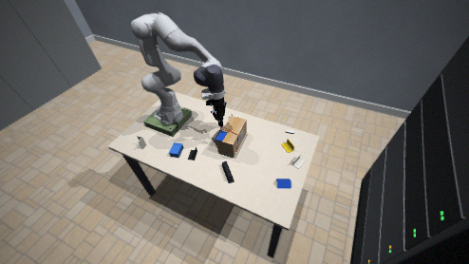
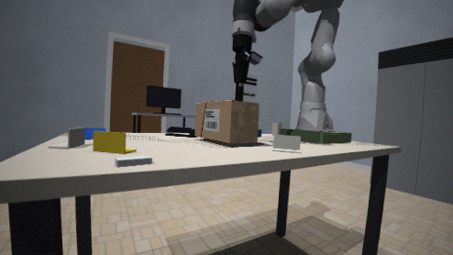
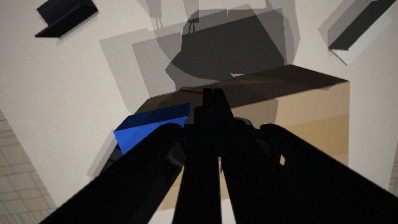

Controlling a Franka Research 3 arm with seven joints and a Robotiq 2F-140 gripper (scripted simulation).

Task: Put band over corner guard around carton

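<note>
The brown carton is 7 cm ahead of my hand, 1 cm to the left of it and 12 cm below it. Round my hand: yellow angle piece: 44 cm ahead, 14 cm to the left, 18 cm below; then white corner guard: 52 cm ahead, 4 cm to the left, 18 cm below.
</note>
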